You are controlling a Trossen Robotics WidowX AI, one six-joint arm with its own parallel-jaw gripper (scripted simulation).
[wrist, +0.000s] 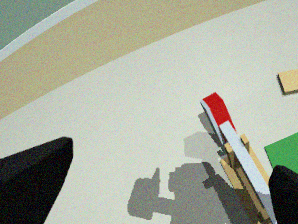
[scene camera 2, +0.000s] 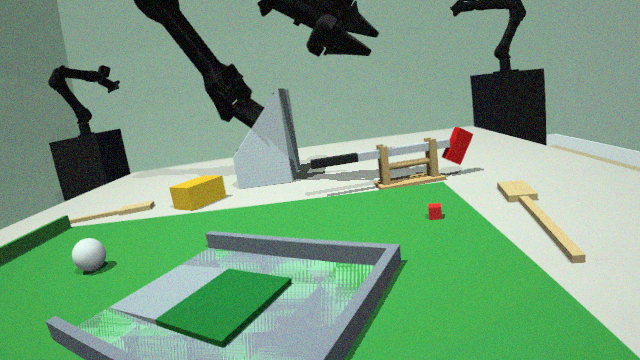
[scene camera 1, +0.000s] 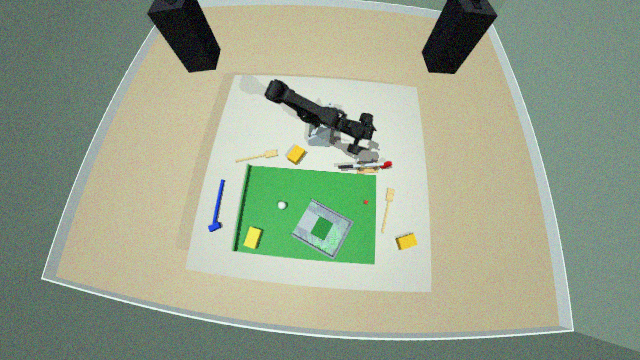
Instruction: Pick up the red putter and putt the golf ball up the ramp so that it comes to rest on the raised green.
Labels:
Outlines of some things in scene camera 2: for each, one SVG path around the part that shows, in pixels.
My gripper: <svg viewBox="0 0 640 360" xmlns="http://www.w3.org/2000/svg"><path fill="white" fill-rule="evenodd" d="M290 14L290 18L294 20L293 24L299 26L302 23L313 29L306 43L307 49L311 54L320 56L324 47L326 47L323 55L369 56L371 50L361 43L360 40L347 33L351 32L369 37L378 37L379 34L373 25L359 13L356 1L353 4L354 0L296 0Z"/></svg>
A white golf ball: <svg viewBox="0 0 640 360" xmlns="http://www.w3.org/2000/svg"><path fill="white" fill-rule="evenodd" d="M80 240L72 250L72 259L75 266L82 271L97 270L106 259L105 247L99 240L94 238Z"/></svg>

